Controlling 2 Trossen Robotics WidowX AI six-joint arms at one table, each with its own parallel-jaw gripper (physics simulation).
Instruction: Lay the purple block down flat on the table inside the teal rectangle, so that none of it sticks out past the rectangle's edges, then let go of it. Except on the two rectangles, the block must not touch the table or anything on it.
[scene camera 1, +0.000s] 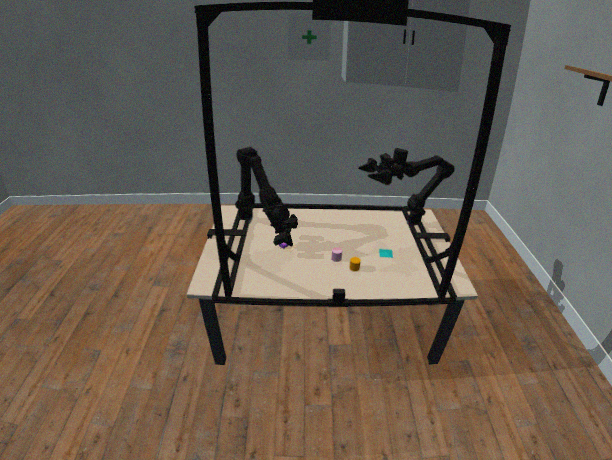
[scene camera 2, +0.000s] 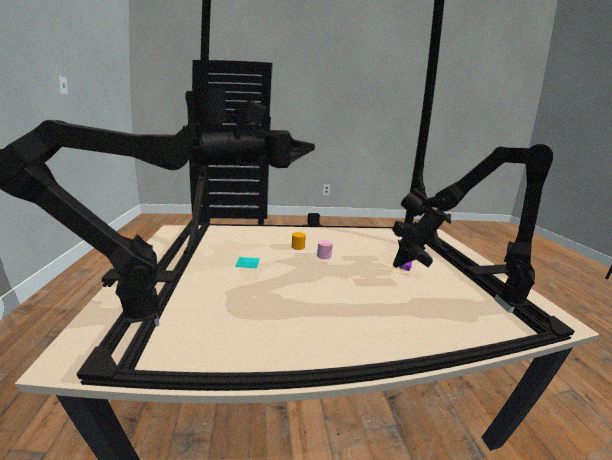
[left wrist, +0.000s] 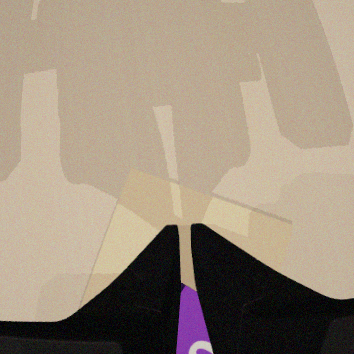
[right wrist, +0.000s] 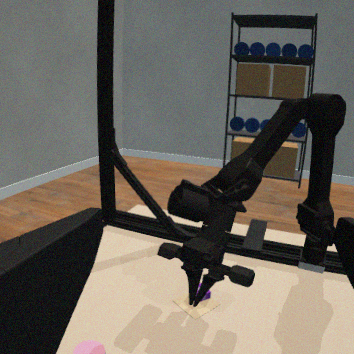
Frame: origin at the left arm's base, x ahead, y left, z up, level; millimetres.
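Seen in the pictures: left gripper, fingertip midpoint: (scene camera 1: 292, 245) (scene camera 2: 394, 266) (left wrist: 183, 235) (right wrist: 192, 305); right gripper, fingertip midpoint: (scene camera 1: 363, 171) (scene camera 2: 303, 145) (right wrist: 222, 225); left arm's base, link origin: (scene camera 1: 245, 216) (scene camera 2: 512, 299) (right wrist: 312, 257); right arm's base, link origin: (scene camera 1: 414, 221) (scene camera 2: 141, 311).
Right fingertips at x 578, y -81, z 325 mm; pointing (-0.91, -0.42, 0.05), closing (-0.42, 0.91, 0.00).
Offsets run from my right fingertips to a thing's middle. "*": to the spot under its first point. Level surfaces: height alone.
The purple block @(dx -343, dy -130, dz -335 mm) (scene camera 1: 283, 245) (scene camera 2: 406, 266) (left wrist: 191, 321) (right wrist: 204, 292) is small and sits between the fingers of my left gripper (scene camera 1: 282, 242) (scene camera 2: 405, 264) (left wrist: 183, 235) (right wrist: 192, 305), which is shut on it low over a pale cream rectangle @(* dx -300, dy -111, dz -343 mm) (left wrist: 133, 225) (right wrist: 201, 309) on the left side of the table in scene camera 1. The teal rectangle @(* dx +134, dy -135, dz -343 mm) (scene camera 1: 385, 253) (scene camera 2: 248, 262) lies flat on the far side of the table from it. My right gripper (scene camera 1: 364, 167) (scene camera 2: 306, 147) is open and empty, held high above the table.
A pink cylinder @(dx -95, dy -198, dz -321 mm) (scene camera 1: 336, 254) (scene camera 2: 324, 249) (right wrist: 89, 347) and an orange cylinder @(dx -14, dy -260, dz -322 mm) (scene camera 1: 354, 264) (scene camera 2: 299, 240) stand between the block and the teal rectangle. A black frame (scene camera 1: 208, 137) surrounds the table @(dz -344 mm) (scene camera 1: 295, 283). A shelf rack (right wrist: 228, 88) stands behind.
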